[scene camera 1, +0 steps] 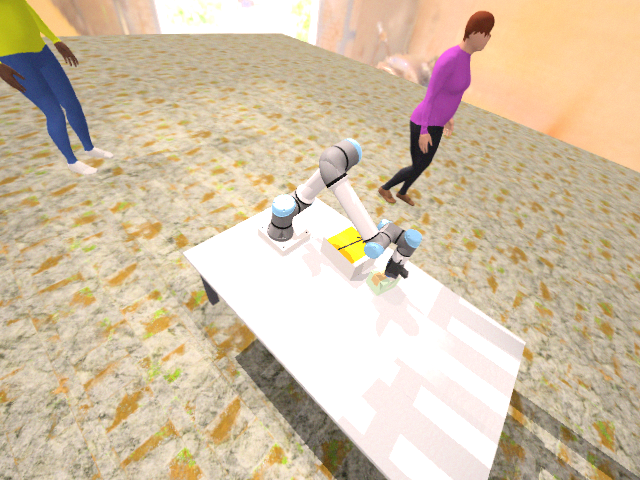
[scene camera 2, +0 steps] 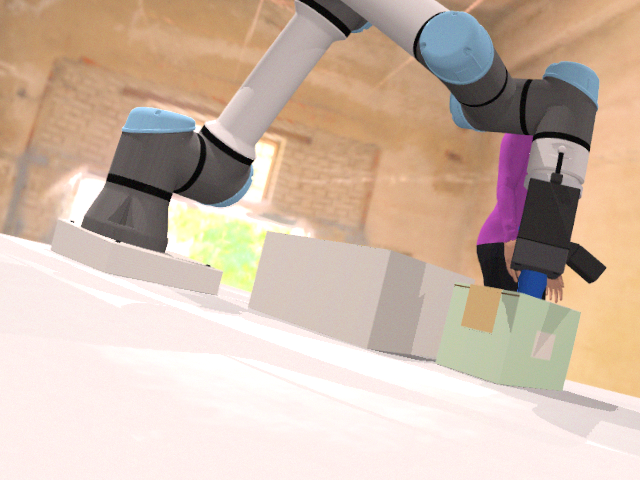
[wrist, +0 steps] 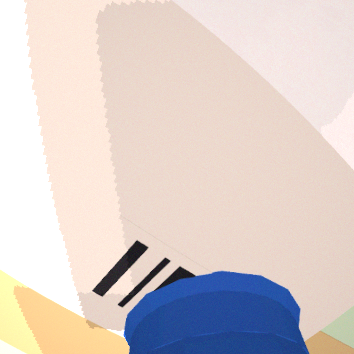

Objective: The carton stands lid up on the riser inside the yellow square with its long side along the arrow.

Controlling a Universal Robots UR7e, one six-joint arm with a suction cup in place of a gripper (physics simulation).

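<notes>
The pale green carton (scene camera 1: 381,284) (scene camera 2: 509,338) stands lid up on the white table (scene camera 1: 361,361) (scene camera 2: 207,387), right beside the grey riser (scene camera 1: 341,264) (scene camera 2: 330,289) and off it. The riser's top carries the yellow square (scene camera 1: 346,242) with a black arrow; nothing stands on it. My blue suction cup (scene camera 1: 389,277) (scene camera 2: 531,284) (wrist: 214,312) presses on the carton's lid and holds it. The wrist view shows the lid close up, with a pale label and black bars (wrist: 119,268) and tan tape (wrist: 53,323).
The arm's base (scene camera 1: 281,232) (scene camera 2: 134,207) stands on the table's far end, behind the riser. A person in purple (scene camera 1: 439,103) (scene camera 2: 509,207) walks on the floor beyond the table. A person in yellow and blue (scene camera 1: 46,88) stands at the far left.
</notes>
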